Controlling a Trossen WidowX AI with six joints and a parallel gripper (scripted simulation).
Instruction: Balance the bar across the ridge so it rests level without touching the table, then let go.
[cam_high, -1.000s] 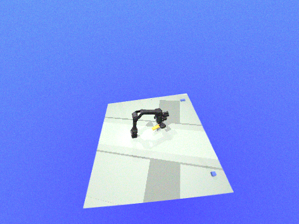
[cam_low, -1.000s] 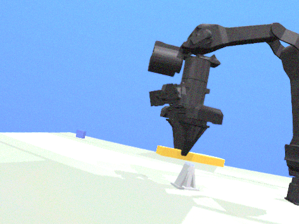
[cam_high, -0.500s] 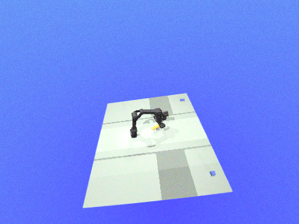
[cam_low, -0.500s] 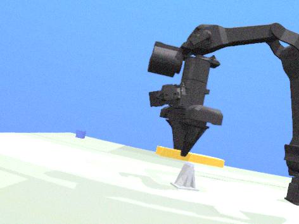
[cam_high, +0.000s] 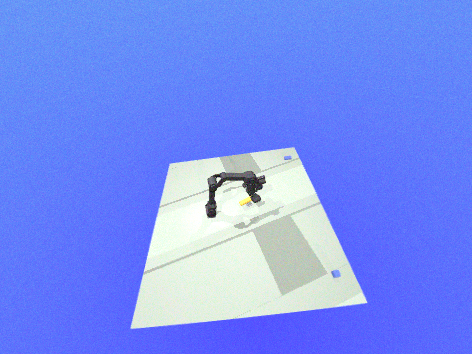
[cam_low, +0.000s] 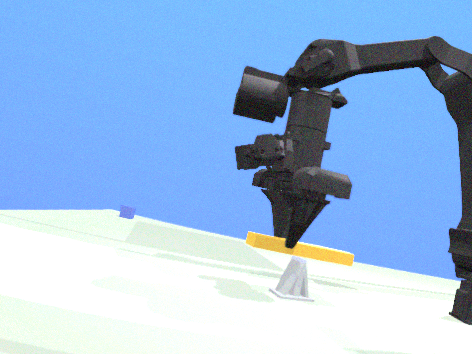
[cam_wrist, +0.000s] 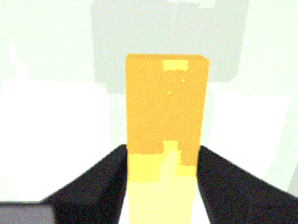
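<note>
Now: gripper tip 30 mm past the yellow bar and 10 mm to the left of it.
</note>
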